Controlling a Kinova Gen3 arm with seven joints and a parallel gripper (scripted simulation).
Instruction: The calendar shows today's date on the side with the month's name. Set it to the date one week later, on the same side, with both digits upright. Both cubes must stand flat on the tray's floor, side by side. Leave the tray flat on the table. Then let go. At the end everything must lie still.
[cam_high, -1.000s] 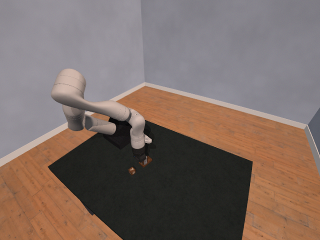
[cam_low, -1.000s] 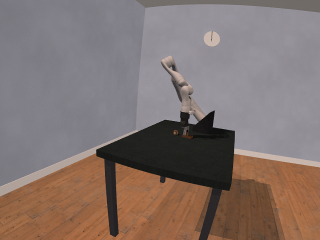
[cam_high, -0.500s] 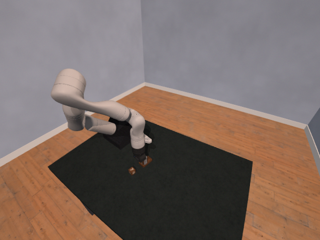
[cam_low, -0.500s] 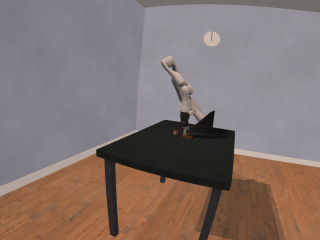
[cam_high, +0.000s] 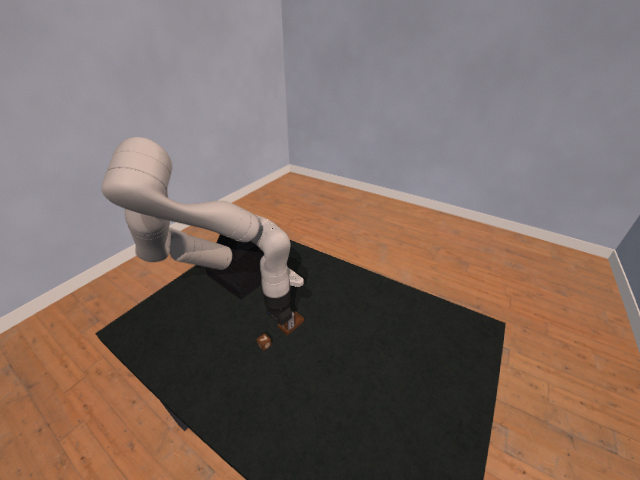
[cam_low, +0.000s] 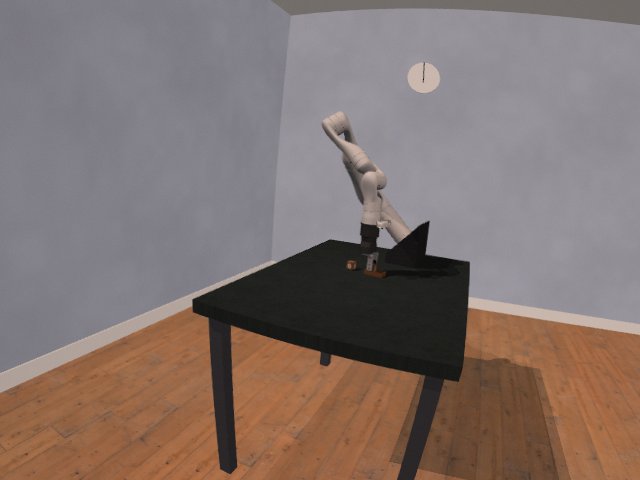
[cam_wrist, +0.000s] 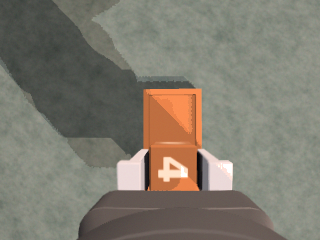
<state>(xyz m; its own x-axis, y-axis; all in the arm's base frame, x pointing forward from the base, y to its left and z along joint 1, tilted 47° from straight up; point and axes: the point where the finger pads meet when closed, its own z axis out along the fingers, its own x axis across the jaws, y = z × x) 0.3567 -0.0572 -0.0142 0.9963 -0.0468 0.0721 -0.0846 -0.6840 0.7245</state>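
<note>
Right now my hand is 10 mm above the orange cube. Round my hand: orange-brown tray 30 mm below, 20 mm to the left.
</note>
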